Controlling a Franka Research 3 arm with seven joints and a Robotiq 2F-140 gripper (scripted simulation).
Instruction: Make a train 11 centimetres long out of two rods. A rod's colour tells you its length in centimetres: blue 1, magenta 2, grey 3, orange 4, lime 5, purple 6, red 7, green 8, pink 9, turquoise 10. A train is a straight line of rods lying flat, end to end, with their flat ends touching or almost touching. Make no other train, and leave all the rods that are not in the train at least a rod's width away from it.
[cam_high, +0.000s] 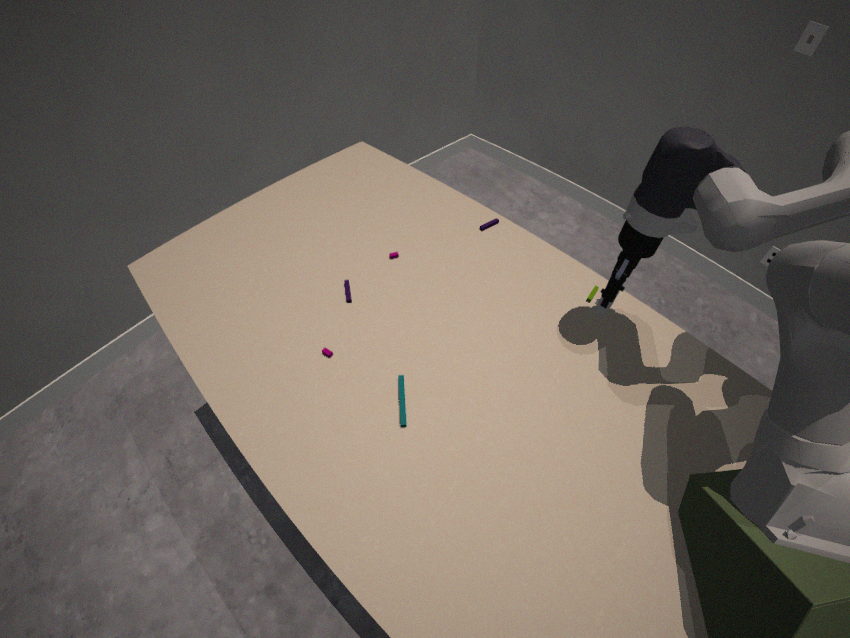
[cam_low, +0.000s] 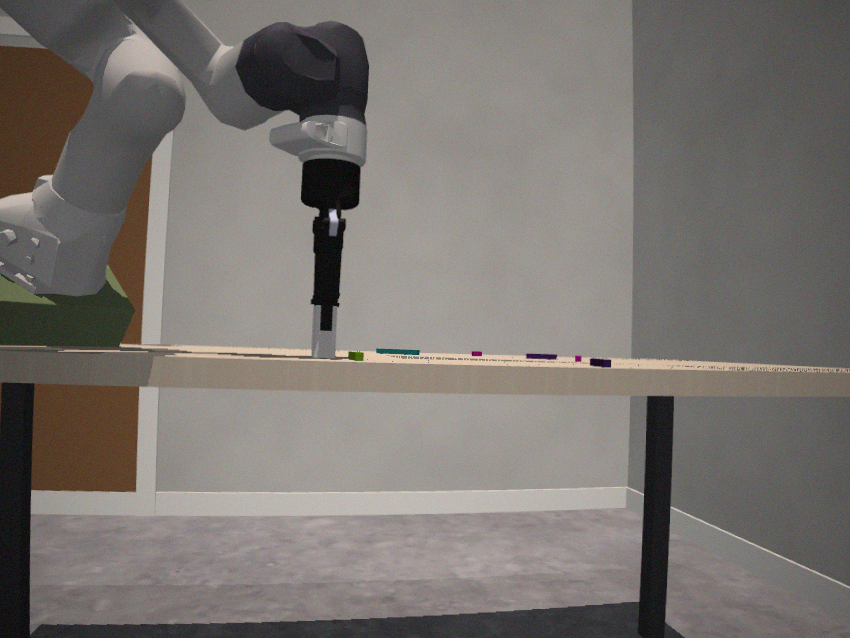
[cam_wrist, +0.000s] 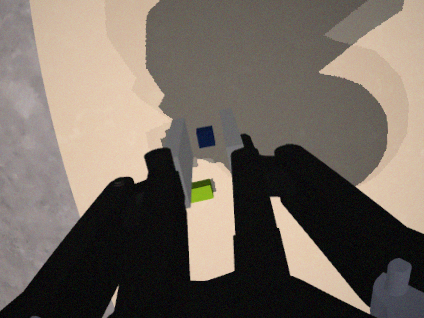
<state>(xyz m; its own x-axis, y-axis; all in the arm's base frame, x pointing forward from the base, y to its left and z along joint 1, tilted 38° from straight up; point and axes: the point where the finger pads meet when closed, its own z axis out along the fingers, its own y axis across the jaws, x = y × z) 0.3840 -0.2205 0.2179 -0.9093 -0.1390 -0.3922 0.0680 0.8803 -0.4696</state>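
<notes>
My hand is 3 cm above the blue rod. The rest, counted from my hand: lime rod (4 cm ahead, 3 cm to the right, 3 cm below); turquoise rod (23 cm ahead, 43 cm to the left, 3 cm below).
</notes>
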